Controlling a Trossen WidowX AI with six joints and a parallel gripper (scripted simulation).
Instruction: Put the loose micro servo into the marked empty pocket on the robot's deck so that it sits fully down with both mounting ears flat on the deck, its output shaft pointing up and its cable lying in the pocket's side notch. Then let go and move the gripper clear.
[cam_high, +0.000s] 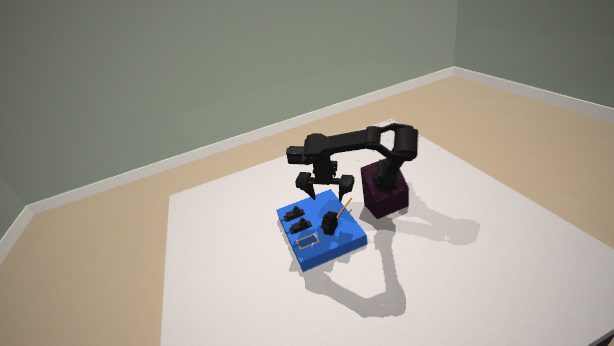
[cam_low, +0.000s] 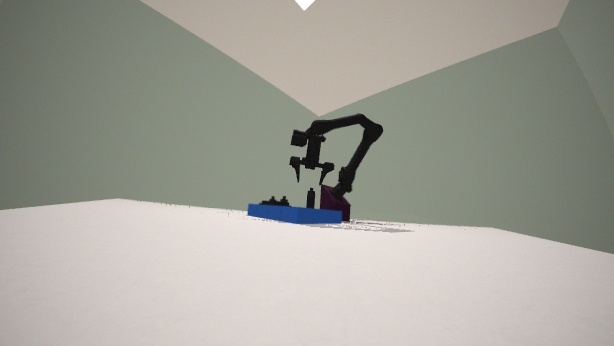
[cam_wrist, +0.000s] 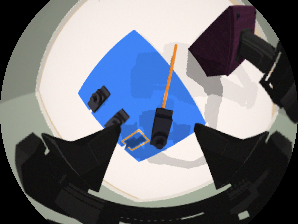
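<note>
Right now my gripper tip is 130 mm above the blue deck and 30 mm to the left of it.
</note>
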